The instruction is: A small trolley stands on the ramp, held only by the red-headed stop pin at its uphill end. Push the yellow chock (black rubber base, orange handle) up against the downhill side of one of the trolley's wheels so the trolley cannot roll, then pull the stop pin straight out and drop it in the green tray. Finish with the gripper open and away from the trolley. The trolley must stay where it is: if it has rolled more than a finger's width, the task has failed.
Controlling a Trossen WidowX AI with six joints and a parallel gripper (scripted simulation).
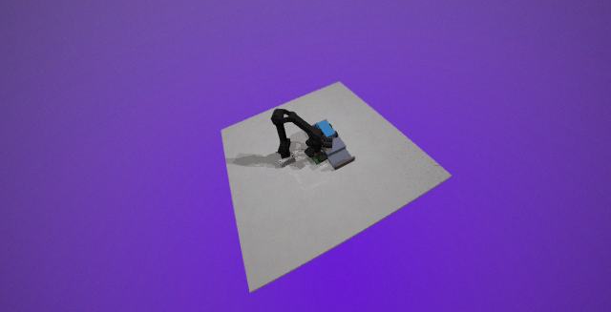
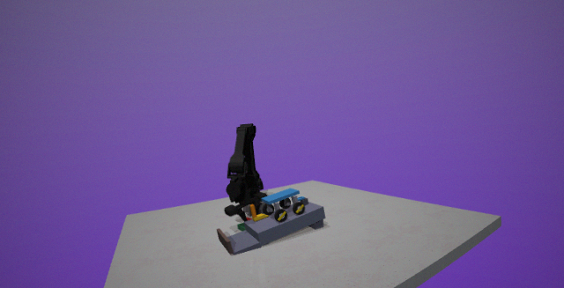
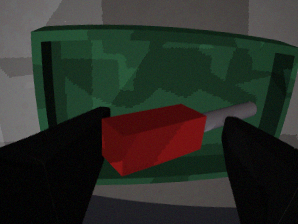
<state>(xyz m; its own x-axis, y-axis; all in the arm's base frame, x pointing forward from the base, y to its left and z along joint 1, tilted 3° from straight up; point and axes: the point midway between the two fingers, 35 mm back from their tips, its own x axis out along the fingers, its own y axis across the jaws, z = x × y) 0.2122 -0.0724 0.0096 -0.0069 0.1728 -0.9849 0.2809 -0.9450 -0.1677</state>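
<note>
Now: gripper tip 1 cm to the right of the red-headed stop pin. Also, from my gripper tip: blue trolley: 12 cm ahead, 11 cm to the left, 8 cm above; yellow chock: 9 cm ahead, 2 cm to the left, 6 cm above; brown lip: 16 cm ahead, 13 cm to the right.
</note>
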